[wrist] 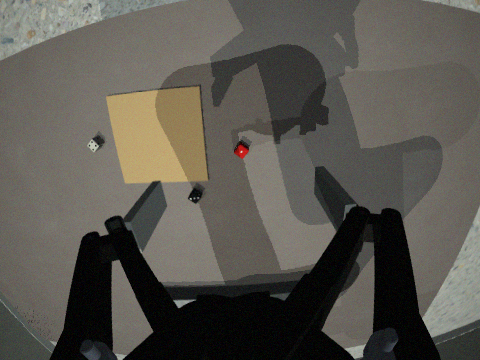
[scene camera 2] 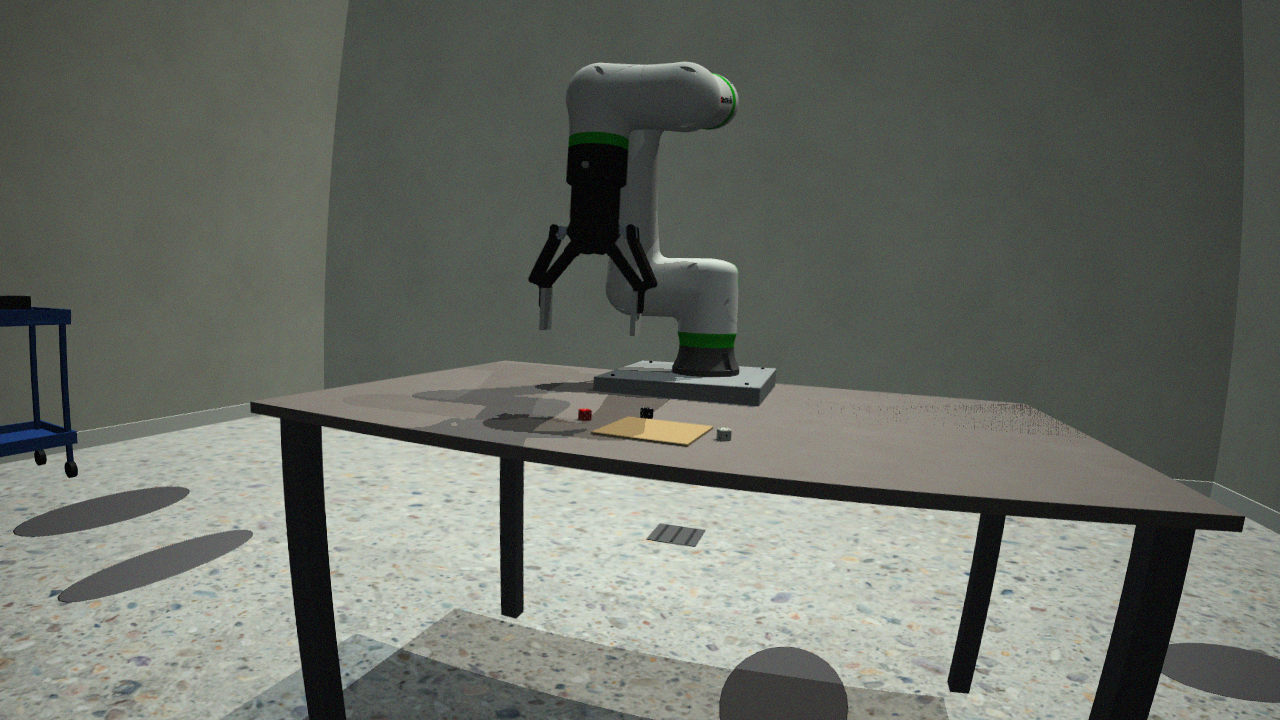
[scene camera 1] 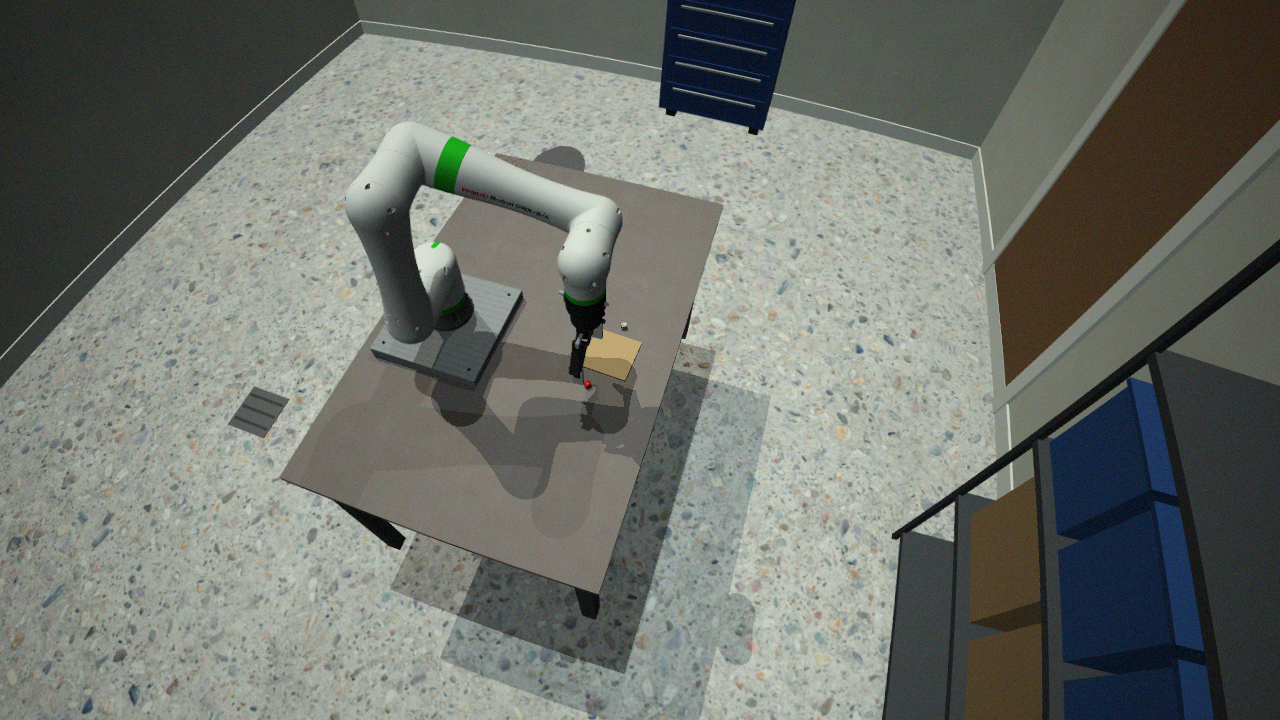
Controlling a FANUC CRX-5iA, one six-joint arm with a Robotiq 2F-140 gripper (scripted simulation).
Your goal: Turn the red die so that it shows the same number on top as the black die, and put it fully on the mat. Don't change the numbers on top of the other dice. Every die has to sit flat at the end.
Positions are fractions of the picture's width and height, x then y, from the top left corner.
tan mat: wrist 0.33, 0.38; scene camera 2 0.49, 0.60; scene camera 1 0.48, 0.49
